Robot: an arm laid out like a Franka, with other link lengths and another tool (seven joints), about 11 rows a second.
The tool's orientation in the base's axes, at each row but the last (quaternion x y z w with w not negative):
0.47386, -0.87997, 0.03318, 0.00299
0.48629, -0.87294, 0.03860, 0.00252
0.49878, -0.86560, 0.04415, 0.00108
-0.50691, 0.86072, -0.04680, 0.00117
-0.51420, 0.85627, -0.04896, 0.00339
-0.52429, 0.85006, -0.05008, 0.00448
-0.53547, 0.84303, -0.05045, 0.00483
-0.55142, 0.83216, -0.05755, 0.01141
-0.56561, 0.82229, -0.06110, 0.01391
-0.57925, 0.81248, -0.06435, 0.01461
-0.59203, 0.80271, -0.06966, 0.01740
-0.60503, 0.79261, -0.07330, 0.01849
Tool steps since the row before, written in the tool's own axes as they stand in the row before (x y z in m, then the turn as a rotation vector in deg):
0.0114, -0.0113, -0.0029, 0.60, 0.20, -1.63
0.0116, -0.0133, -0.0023, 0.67, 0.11, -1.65
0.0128, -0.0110, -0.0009, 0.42, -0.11, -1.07
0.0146, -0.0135, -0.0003, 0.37, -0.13, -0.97
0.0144, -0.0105, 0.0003, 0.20, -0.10, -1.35
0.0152, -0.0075, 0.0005, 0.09, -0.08, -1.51
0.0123, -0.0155, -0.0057, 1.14, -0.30, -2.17
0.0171, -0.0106, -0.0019, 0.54, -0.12, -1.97
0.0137, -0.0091, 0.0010, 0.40, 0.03, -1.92
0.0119, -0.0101, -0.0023, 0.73, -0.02, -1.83
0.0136, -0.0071, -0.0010, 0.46, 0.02, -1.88
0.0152, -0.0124, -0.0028, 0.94, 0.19, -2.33
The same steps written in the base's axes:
0.0031, -0.0155, 0.0039, -0.54, -0.29, 1.64
0.0051, -0.0167, 0.0036, -0.50, -0.40, 1.67
0.0030, -0.0165, 0.0023, -0.16, -0.33, 1.09
0.0047, -0.0192, 0.0021, -0.11, -0.31, 0.99
0.0025, -0.0176, 0.0013, -0.08, -0.11, 1.36
-0.0001, -0.0169, 0.0009, -0.06, 0.01, 1.51
0.0084, -0.0172, 0.0076, -0.35, -0.98, 2.24
0.0029, -0.0196, 0.0038, -0.26, -0.38, 1.99
0.0036, -0.0161, 0.0007, -0.35, -0.20, 1.92
0.0054, -0.0143, 0.0041, -0.40, -0.53, 1.85
0.0026, -0.0149, 0.0027, -0.36, -0.26, 1.88
0.0075, -0.0175, 0.0054, -0.71, -0.64, 2.33

